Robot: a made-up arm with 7 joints. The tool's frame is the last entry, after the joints.
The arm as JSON. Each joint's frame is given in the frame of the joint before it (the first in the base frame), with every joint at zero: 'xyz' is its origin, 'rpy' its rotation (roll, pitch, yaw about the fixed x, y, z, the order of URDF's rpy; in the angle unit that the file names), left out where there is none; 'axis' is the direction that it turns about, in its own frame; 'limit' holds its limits. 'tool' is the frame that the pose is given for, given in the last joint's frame.
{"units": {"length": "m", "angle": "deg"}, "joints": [
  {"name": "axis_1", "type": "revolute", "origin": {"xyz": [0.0, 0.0, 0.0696]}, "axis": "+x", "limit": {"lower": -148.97, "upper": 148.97}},
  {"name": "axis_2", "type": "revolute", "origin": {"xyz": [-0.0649, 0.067, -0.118]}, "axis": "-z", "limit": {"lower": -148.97, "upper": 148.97}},
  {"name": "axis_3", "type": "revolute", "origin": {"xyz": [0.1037, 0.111, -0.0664]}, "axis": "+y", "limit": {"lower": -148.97, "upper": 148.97}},
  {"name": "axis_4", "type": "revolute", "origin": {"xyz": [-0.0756, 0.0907, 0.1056]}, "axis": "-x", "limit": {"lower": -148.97, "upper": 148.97}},
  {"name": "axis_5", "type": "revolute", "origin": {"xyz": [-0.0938, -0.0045, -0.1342]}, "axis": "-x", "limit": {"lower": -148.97, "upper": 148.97}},
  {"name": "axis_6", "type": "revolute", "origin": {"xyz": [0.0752, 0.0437, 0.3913]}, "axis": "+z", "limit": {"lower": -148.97, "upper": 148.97}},
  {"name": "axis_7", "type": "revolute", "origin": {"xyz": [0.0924, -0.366, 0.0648]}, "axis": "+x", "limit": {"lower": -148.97, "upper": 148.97}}
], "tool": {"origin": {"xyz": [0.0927, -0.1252, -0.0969]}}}
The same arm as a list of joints. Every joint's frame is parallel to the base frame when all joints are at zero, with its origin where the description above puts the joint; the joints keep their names.
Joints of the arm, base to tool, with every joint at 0 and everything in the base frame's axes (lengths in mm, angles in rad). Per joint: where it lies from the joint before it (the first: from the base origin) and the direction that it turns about. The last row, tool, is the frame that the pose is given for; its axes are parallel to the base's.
axis_1: offset 0.0 0.0 69.6 axis 1 0 0
axis_2: offset -64.9 67.0 -118.0 axis 0 0 -1
axis_3: offset 103.7 111.0 -66.4 axis 0 1 0
axis_4: offset -75.6 90.7 105.6 axis -1 0 0
axis_5: offset -93.8 -4.5 -134.2 axis -1 0 0
axis_6: offset 75.2 43.7 391.3 axis 0 0 1
axis_7: offset 92.4 -366.0 64.8 axis 1 0 0
tool: offset 92.7 -125.2 -96.9
Joint limits (rad, base to tool): -2.6000..2.6000 -2.6000..2.6000 -2.6000..2.6000 -2.6000..2.6000 -2.6000..2.6000 -2.6000..2.6000 -2.6000..2.6000

